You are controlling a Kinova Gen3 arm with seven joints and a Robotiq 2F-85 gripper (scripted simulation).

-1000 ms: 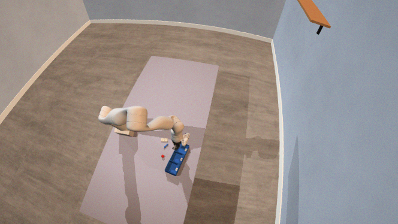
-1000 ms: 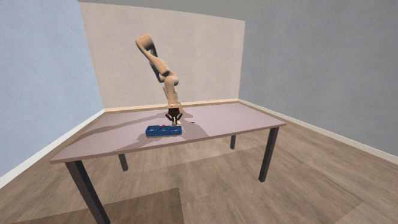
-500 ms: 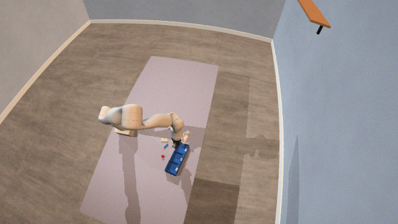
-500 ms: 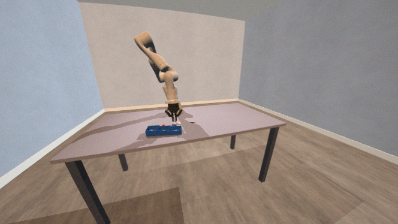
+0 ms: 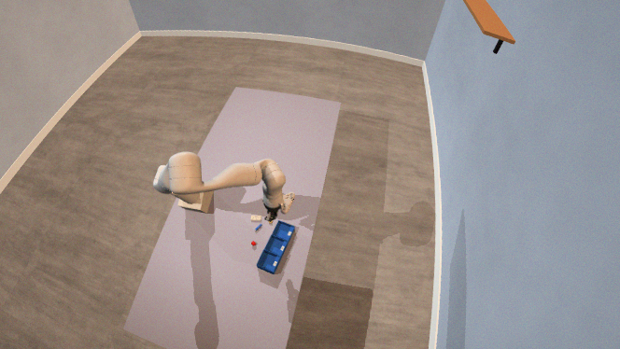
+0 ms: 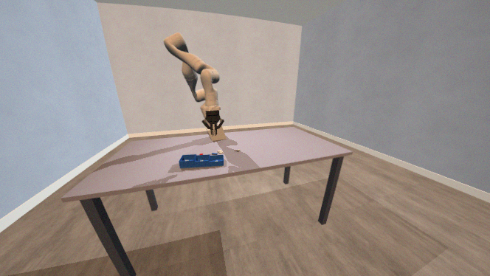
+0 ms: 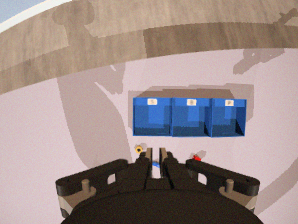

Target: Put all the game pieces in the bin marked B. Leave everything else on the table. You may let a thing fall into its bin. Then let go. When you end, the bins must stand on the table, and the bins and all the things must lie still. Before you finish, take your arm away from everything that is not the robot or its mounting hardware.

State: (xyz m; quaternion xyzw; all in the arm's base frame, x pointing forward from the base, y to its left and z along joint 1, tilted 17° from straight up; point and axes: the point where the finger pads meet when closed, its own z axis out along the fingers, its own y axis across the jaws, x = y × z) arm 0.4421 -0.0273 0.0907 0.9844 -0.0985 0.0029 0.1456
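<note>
The red game piece lies 18 cm below my hand, 10 cm behind it and 9 cm to the right of it. Also, from my hand: blue stick (18 cm below, 9 cm behind); then blue bin (16 cm below, 8 cm to the right, 2 cm ahead); then brass ring (18 cm below, 5 cm to the left, 4 cm behind).
</note>
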